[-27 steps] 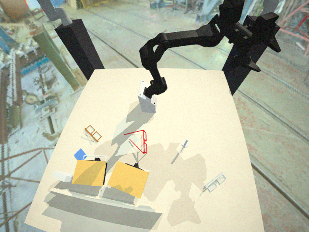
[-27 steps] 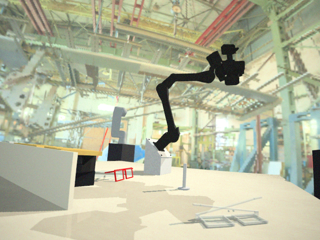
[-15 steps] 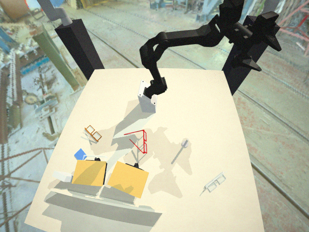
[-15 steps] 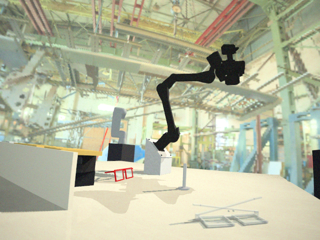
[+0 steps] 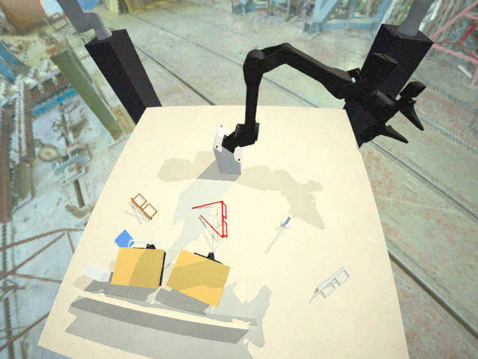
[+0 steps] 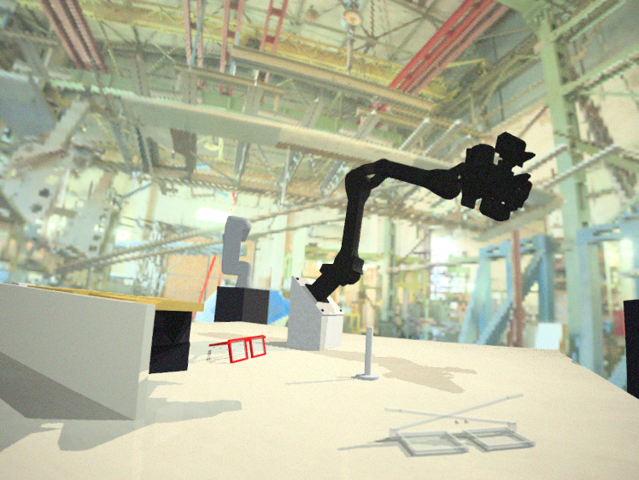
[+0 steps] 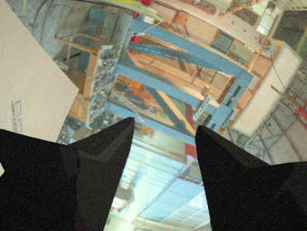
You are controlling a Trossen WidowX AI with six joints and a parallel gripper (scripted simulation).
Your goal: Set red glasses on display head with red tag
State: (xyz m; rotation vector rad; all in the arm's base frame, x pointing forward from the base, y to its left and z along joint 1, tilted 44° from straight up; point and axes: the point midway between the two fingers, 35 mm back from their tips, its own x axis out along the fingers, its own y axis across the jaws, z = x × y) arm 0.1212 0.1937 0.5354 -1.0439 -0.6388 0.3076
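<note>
My gripper tip is 37 cm above the post, 27 cm to the left of it and 13 cm short of it. The rest, counted from my gripper tip: white slab (65 cm to the right, 49 cm ahead, 34 cm below); then blue tag (93 cm to the right, 39 cm below, 30 cm ahead).
</note>
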